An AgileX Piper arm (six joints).
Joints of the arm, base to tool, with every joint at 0 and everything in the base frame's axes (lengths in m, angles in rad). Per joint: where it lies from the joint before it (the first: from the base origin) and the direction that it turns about. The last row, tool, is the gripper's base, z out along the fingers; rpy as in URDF.
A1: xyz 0 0 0.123 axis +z
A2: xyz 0 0 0 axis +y
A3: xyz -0.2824 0 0.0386 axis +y
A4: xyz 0.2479 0 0.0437 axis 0.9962 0 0.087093
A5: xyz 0 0 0 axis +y
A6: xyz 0.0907 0 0.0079 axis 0.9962 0 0.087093
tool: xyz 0 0 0 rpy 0 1.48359 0
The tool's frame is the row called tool.
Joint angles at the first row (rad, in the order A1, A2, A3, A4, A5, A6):
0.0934 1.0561 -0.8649 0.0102 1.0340 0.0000
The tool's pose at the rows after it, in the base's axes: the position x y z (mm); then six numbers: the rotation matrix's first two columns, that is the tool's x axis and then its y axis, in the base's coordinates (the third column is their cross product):
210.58 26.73 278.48 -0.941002 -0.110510 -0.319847 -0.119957 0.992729 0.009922
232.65 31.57 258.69 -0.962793 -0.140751 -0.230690 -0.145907 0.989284 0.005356
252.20 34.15 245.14 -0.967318 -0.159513 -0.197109 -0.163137 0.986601 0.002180
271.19 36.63 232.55 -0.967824 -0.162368 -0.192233 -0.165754 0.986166 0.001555
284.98 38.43 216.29 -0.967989 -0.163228 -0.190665 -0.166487 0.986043 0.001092
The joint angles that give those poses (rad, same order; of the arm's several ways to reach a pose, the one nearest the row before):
0.1225 1.2012 -0.8851 0.0102 1.0163 0.0000
0.1315 1.3264 -0.9151 0.0102 1.0140 -0.0187
0.1315 1.4205 -0.9493 0.0102 0.9886 -0.0369
0.1315 1.5032 -0.9823 0.0102 0.9439 -0.0400
0.1315 1.5725 -0.9910 0.0102 0.8848 -0.0413

